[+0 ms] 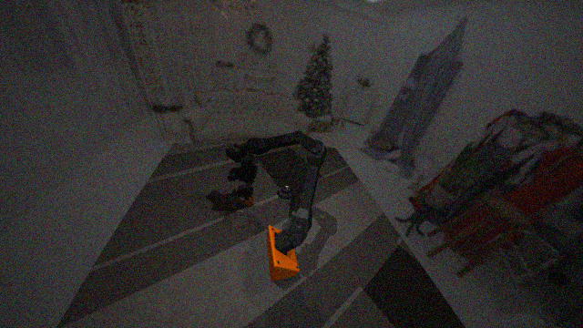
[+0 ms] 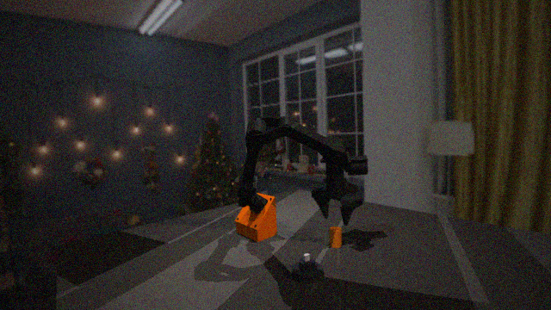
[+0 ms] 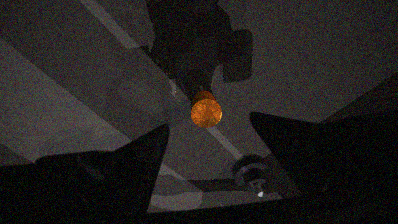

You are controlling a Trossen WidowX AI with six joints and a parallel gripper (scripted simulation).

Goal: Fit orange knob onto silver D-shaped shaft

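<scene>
My gripper tip is 40 mm above the orange knob. Also, from my gripper tip: round pedestal (200 mm to the right, 70 mm ahead, 50 mm below).
</scene>
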